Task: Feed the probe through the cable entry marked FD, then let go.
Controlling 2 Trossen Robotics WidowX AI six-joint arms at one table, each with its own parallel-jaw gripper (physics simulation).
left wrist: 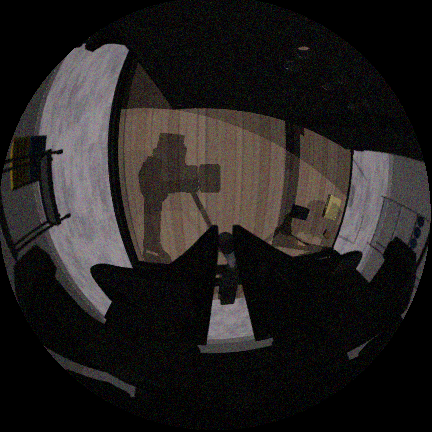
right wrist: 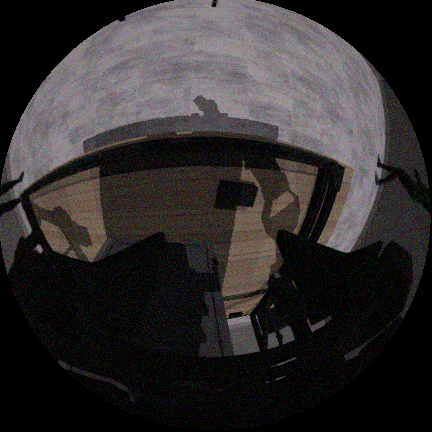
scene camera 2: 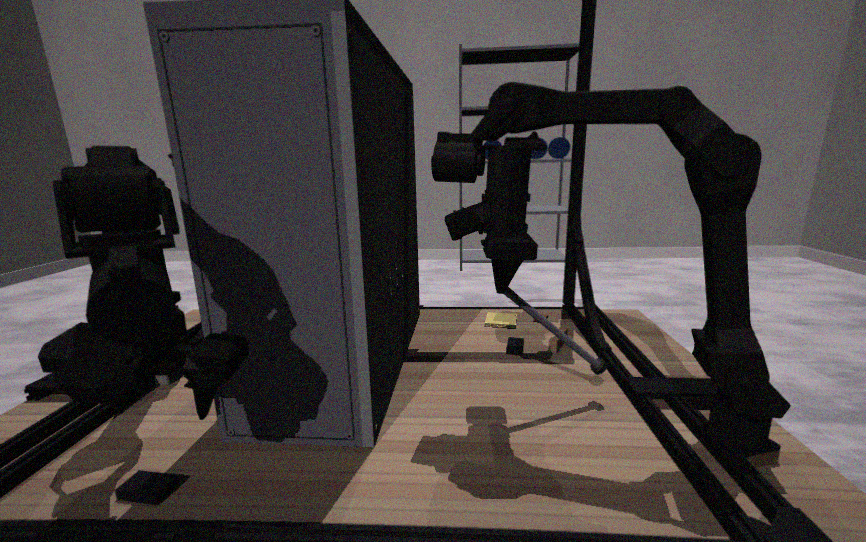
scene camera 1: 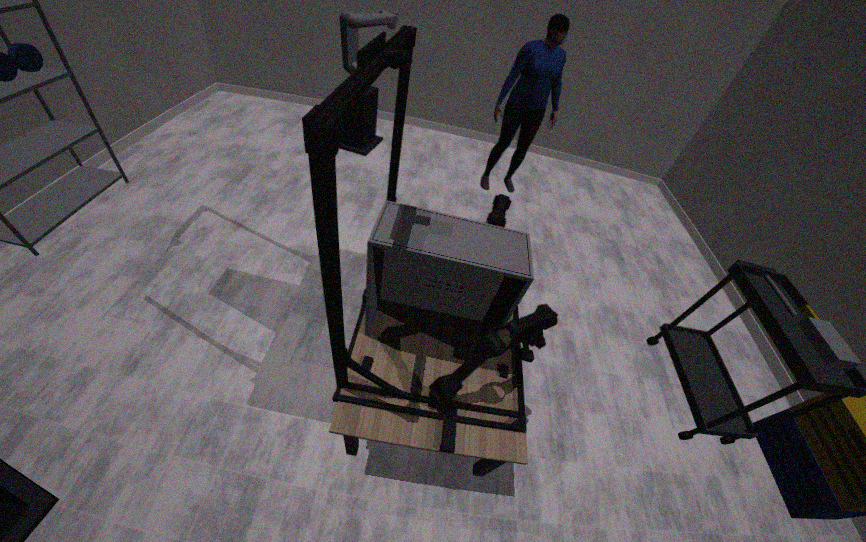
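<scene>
The grey cabinet stands upright on the table. Its dark face has small cable entries; the FD marking is not legible. My left gripper points down, apart from that face, and is shut on the thin grey probe. The probe slants down away from the cabinet to its knobbed end, above the table. My right gripper is open and empty beside the cabinet's other side, low over the table.
A yellow block and a small black block lie on the table. A dark flat piece lies near the cabinet. Black frame rails run along the table edges, and a black post stands behind the left arm.
</scene>
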